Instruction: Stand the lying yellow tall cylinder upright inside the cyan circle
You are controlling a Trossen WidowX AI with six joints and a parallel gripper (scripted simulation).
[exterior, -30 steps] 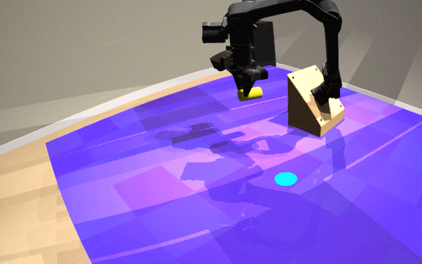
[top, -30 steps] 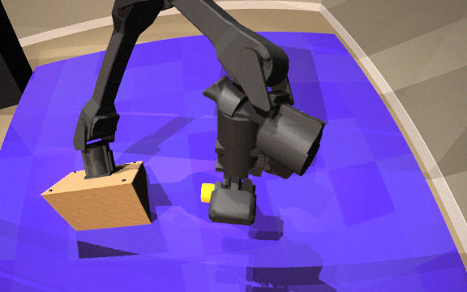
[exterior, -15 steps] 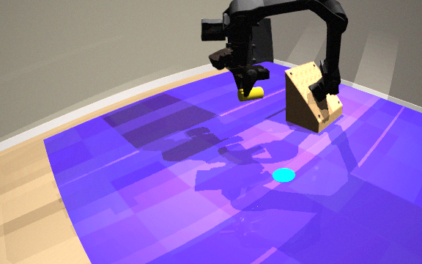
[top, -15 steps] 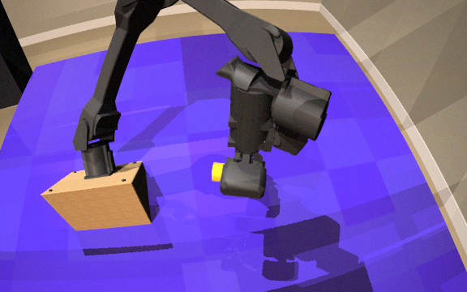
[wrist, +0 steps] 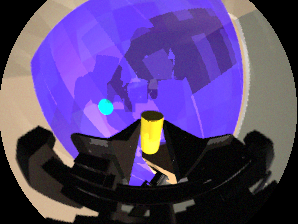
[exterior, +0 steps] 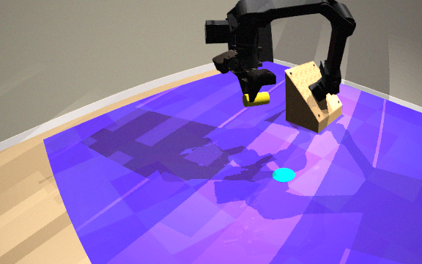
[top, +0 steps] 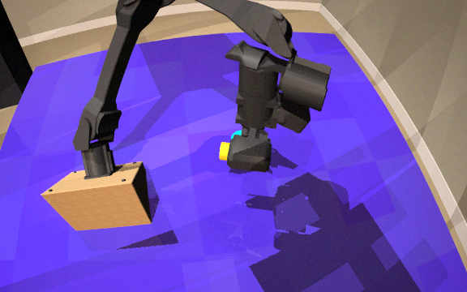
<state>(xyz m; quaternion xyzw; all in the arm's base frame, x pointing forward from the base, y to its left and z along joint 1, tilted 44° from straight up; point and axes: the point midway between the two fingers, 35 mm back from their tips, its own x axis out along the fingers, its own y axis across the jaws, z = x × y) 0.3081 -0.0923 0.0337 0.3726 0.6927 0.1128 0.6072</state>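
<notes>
Now: the cyan circle 15 cm to the left of my gripper tip, 15 cm below it and 3 cm ahead of it. From my gripper tip the other things lie so: yellow cylinder 2 cm behind, 1 cm to the left.
</notes>
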